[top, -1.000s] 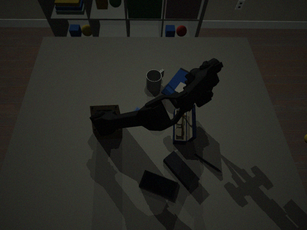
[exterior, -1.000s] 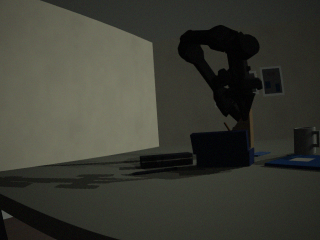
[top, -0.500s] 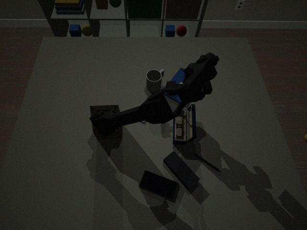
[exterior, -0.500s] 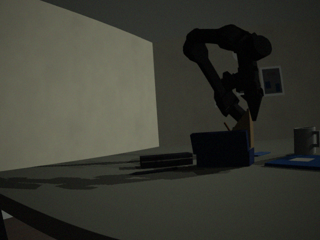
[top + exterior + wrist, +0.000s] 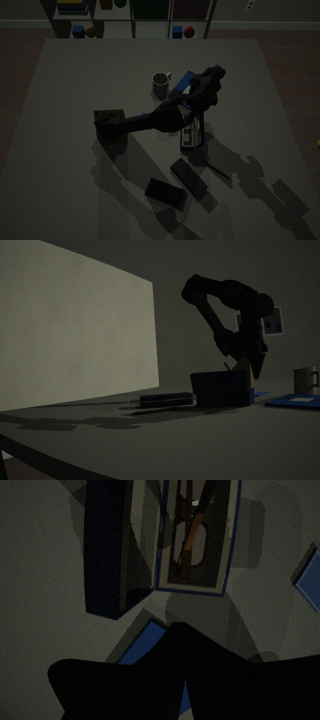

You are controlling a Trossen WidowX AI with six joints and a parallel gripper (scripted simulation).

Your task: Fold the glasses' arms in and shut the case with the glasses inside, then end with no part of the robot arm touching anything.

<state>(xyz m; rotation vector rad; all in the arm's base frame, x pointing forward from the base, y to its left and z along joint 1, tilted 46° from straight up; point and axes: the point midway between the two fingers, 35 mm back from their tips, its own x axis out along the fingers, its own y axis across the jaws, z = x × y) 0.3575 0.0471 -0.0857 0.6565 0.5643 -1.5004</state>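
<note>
My gripper is now 20 mm short of the glasses case lid, 100 mm to the left of it and 40 mm above it. Round my hand: blue glasses case (100 mm to the right, 60 mm below); small blue card (210 mm behind, 20 mm to the right, 100 mm below); grey mug (130 mm behind, 170 mm to the left, 70 mm below).
</note>
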